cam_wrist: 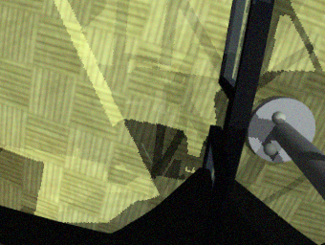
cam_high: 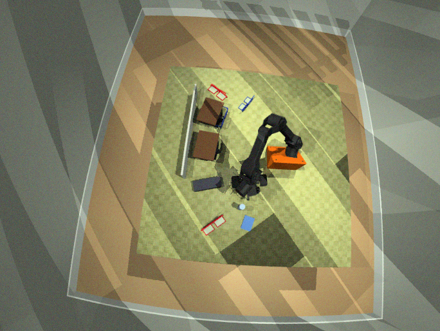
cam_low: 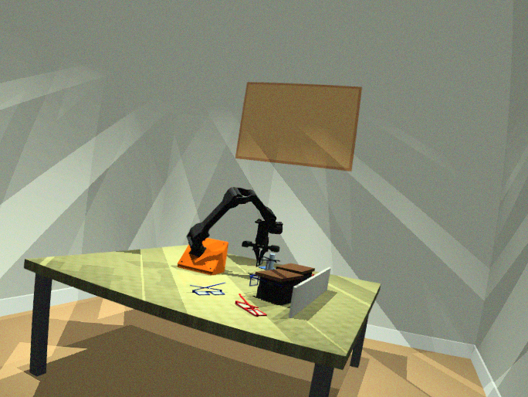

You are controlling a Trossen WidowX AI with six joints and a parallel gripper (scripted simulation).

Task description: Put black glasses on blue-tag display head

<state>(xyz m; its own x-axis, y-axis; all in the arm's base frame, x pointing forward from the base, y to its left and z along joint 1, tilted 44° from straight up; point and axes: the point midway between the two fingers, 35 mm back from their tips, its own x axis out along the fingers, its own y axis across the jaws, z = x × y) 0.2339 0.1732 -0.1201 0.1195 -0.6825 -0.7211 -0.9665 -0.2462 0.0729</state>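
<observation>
My gripper tip is now 40 mm short of the white post, 20 mm to the right of it and 40 mm above it. Also, from my gripper tip: black case 220 mm ahead, 30 mm to the left, 40 mm below; then white panel 390 mm ahead, 270 mm to the right, 10 mm below; then blue card 50 mm behind, 220 mm to the left, 60 mm below.
</observation>
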